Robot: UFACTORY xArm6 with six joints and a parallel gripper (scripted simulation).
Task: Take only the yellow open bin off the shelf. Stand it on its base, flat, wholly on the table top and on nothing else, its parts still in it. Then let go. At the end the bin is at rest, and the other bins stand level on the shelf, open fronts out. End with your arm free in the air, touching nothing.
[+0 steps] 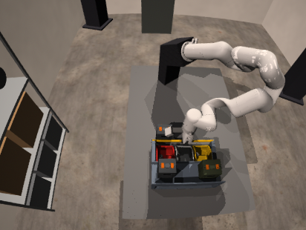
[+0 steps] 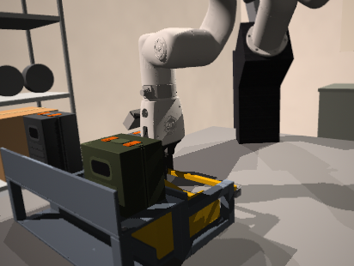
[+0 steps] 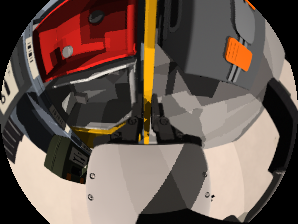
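The grey bin lies 10 cm ahead of my hand, 4 cm below it and 3 cm to the left of it. Also, from my hand: red bin: 13 cm ahead, 7 cm to the right, 4 cm below; then yellow open bin: 14 cm to the left, 6 cm ahead, 4 cm below; then yellow bar: 2 cm below.
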